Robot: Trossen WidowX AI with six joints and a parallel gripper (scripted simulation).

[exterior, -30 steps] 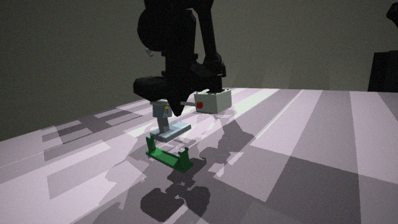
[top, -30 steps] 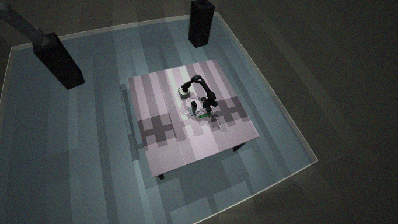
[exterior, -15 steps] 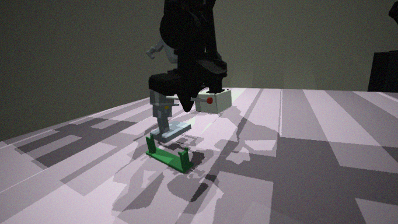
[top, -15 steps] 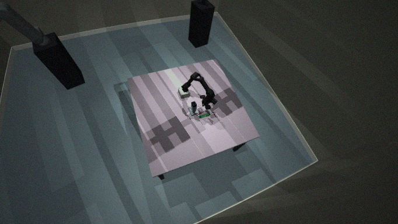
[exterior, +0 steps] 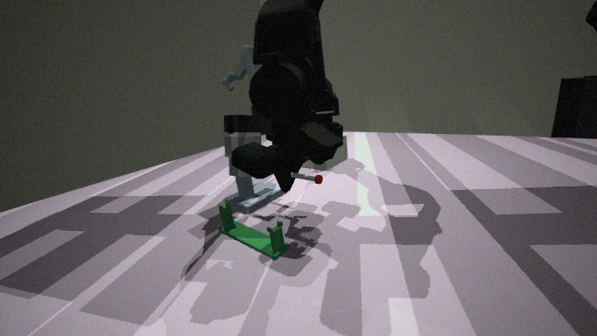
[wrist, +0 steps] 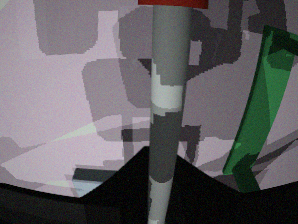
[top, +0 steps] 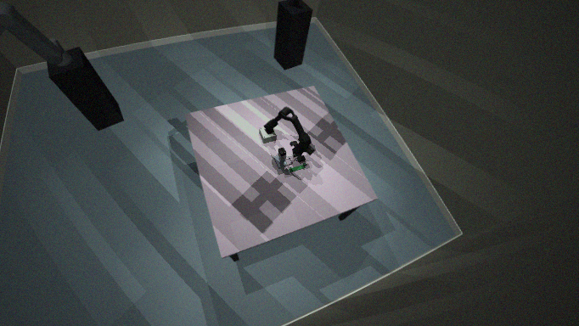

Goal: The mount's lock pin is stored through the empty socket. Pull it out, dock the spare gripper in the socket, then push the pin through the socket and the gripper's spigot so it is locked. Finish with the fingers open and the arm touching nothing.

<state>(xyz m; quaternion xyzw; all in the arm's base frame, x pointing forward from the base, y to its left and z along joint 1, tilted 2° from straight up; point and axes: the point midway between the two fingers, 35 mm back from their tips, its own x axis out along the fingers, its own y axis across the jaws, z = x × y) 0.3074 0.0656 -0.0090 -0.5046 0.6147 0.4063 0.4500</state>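
Right now the grey mount is 100 mm to the right of my gripper tip, 30 mm behind it and 10 mm above it. Round my gripper tip: spare gripper (100 mm to the right, 80 mm above, 30 mm behind); then green cradle (90 mm ahead, 20 mm to the right, 20 mm below).
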